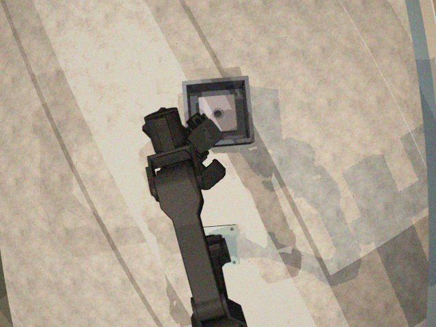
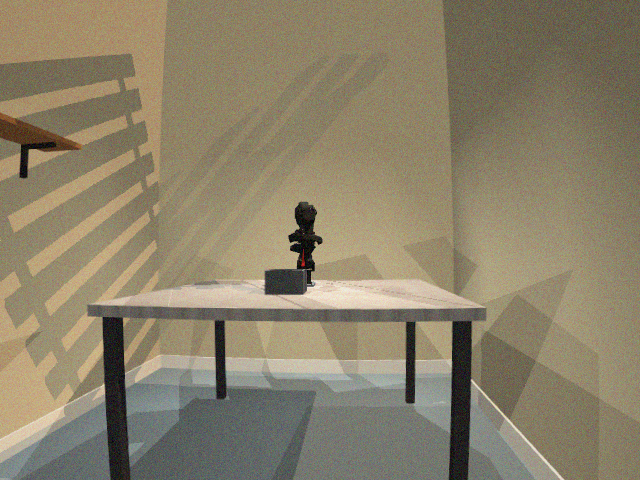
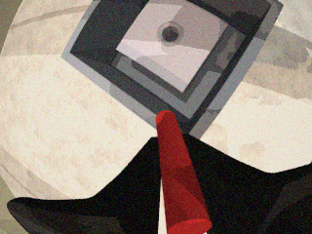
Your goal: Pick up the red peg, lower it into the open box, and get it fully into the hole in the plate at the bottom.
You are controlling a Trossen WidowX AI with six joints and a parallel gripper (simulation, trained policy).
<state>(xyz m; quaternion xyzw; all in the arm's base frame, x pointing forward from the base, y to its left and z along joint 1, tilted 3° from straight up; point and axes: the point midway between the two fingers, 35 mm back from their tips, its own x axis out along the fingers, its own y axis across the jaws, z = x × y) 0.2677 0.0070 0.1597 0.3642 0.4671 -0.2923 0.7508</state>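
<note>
Now: the pale plate 5 cm ahead of my gripper tip, 8 cm to the right of it and 8 cm below it. The rest, counted from my gripper tip: grey box 5 cm ahead, 8 cm to the right, 10 cm below; then red peg 2 cm above.
</note>
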